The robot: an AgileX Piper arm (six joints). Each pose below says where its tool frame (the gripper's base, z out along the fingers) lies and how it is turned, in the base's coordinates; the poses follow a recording.
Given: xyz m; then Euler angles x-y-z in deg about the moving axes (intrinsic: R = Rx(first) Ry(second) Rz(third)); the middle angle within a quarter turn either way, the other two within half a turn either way.
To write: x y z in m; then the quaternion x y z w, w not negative. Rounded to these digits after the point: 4 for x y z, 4 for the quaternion.
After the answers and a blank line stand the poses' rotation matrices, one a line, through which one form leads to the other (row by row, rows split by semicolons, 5 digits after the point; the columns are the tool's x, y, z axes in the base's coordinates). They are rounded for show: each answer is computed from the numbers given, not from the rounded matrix.
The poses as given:
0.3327, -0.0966, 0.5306, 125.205, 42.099, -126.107
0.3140, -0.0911, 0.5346, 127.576, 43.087, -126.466
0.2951, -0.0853, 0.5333, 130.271, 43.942, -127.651
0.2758, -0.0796, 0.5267, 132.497, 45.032, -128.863
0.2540, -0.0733, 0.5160, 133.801, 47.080, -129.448
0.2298, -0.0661, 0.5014, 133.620, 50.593, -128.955
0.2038, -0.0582, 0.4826, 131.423, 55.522, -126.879
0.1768, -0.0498, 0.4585, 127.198, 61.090, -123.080
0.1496, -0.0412, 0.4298, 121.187, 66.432, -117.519
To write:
0.3327, -0.0966, 0.5306, 0.2281, 0.8135, -0.2383, 0.4789
0.3140, -0.0911, 0.5346, 0.2310, 0.8181, -0.2184, 0.4792
0.2951, -0.0853, 0.5333, 0.2300, 0.8245, -0.2002, 0.4767
0.2758, -0.0796, 0.5267, 0.2258, 0.8293, -0.1844, 0.4768
0.2540, -0.0733, 0.5160, 0.2184, 0.8294, -0.1684, 0.4858
0.2298, -0.0661, 0.5014, 0.2062, 0.8225, -0.1520, 0.5078
0.2038, -0.0582, 0.4826, 0.1893, 0.8071, -0.1357, 0.5425
0.1768, -0.0498, 0.4585, 0.1689, 0.7859, -0.1197, 0.5827
0.1496, -0.0412, 0.4298, 0.1480, 0.7626, -0.1037, 0.6211

-0.43725 0.59947 0.67041; 0.14296 0.78230 -0.60627; -0.88791 -0.16925 -0.42776
-0.43406 0.58733 0.68311; 0.16864 0.79783 -0.57881; -0.88496 -0.13604 -0.44536
-0.43984 0.57009 0.69393; 0.18836 0.81406 -0.54939; -0.87810 -0.11093 -0.46544
-0.44343 0.55028 0.70750; 0.19870 0.83006 -0.52107; -0.87400 -0.09048 -0.47742
-0.43268 0.52585 0.73231; 0.19866 0.84792 -0.49149; -0.87939 -0.06718 -0.47134
-0.39912 0.49367 0.77266; 0.18480 0.86870 -0.45957; -0.89808 -0.04063 -0.43795
-0.33973 0.45282 0.82434; 0.15827 0.89150 -0.42448; -0.92711 -0.01374 -0.37453
-0.26386 0.40507 0.87538; 0.12599 0.91424 -0.38508; -0.95630 0.00868 -0.29227
-0.18474 0.35460 0.91659; 0.09695 0.93467 -0.34205; -0.97799 0.02567 -0.20705

